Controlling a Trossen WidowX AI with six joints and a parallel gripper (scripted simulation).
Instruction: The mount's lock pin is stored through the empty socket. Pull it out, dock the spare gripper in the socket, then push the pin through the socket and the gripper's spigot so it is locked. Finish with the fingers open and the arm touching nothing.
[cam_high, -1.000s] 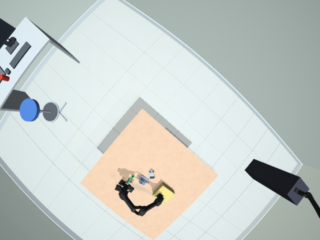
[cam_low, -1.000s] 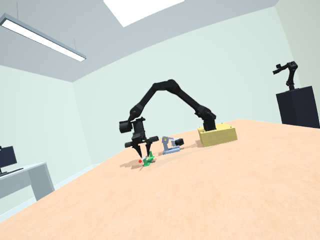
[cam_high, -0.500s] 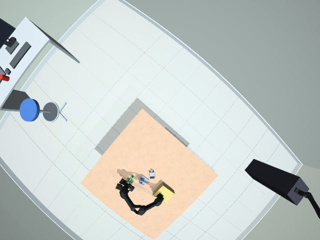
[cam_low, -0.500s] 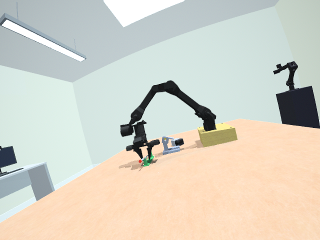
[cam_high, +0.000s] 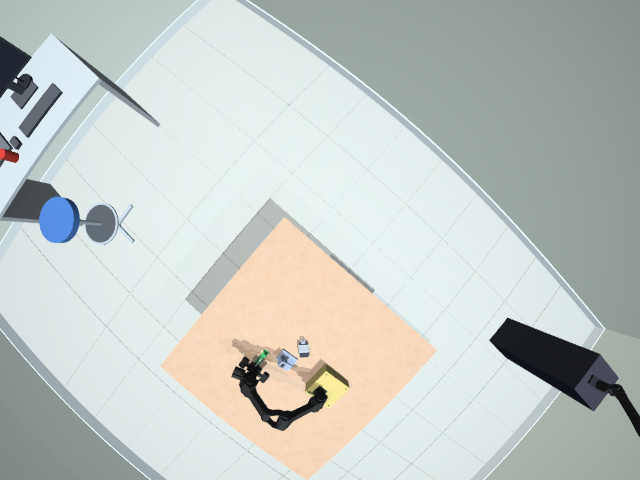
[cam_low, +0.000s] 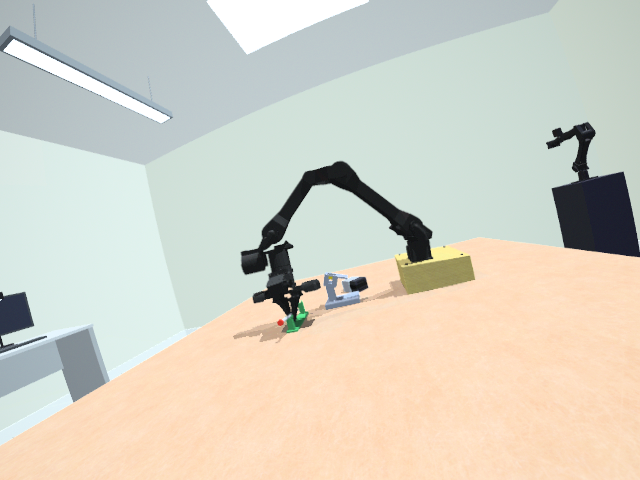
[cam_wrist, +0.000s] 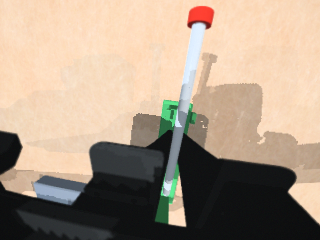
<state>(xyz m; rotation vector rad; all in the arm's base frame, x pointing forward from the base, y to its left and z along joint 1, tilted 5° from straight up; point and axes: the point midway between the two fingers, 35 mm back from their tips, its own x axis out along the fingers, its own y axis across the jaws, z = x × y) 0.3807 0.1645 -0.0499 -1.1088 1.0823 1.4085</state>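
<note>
Now: the green stand 40 mm to the right of my gripper tip and 10 mm above it. From my gripper tip the other things lie so: mount (110 mm behind, 150 mm to the right, 30 mm above); then spare gripper (130 mm behind, 290 mm to the right).
</note>
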